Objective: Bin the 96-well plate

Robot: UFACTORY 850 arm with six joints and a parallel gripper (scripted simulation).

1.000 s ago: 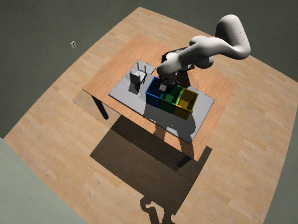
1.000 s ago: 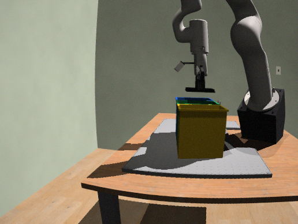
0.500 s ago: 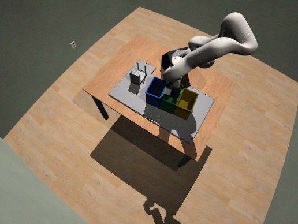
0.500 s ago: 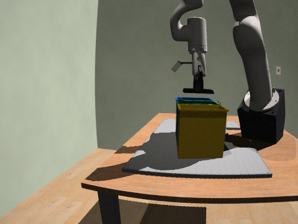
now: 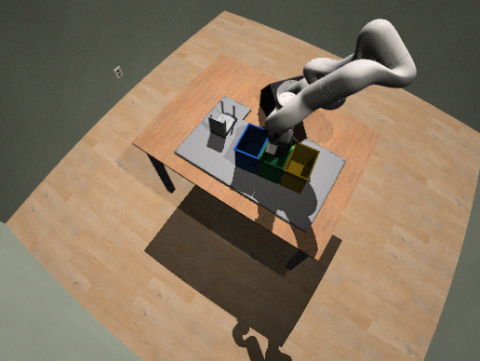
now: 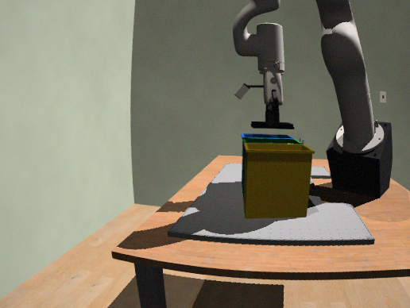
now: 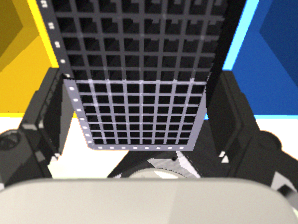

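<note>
Now: the 96-well plate 10 mm below my hand. Round my hand: blue bin 150 mm below, 130 mm to the right, 30 mm ahead; yellow bin 150 mm below, 130 mm to the left, 30 mm behind; green bin 150 mm below.
</note>
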